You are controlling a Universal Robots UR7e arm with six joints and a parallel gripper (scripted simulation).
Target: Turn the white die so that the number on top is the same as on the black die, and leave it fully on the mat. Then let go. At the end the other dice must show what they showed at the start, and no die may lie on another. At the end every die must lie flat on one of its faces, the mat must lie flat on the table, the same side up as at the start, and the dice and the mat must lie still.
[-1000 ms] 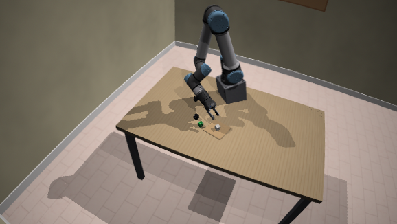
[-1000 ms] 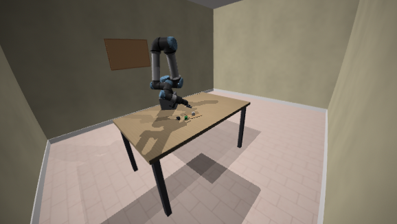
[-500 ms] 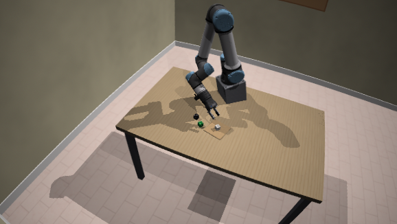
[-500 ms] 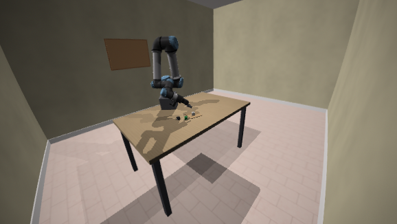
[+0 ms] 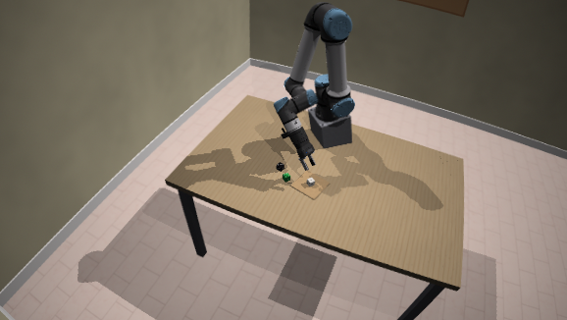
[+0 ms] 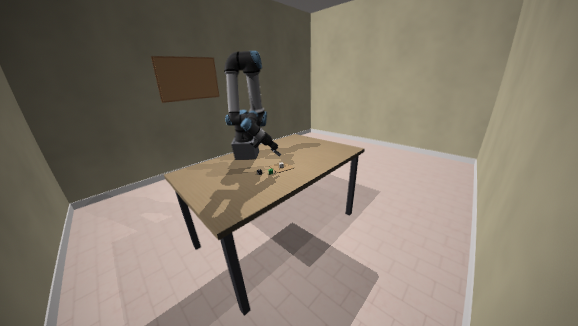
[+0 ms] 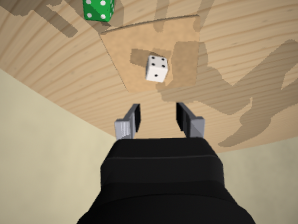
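Right now my hand is 1 cm short of the white die, 2 cm to the right of it and 10 cm above it. From my hand the other things lie so: tan mat 1 cm ahead, 2 cm to the left, 12 cm below; green die 1 cm ahead, 10 cm to the right, 10 cm below; black die 5 cm behind, 15 cm to the right, 10 cm below.
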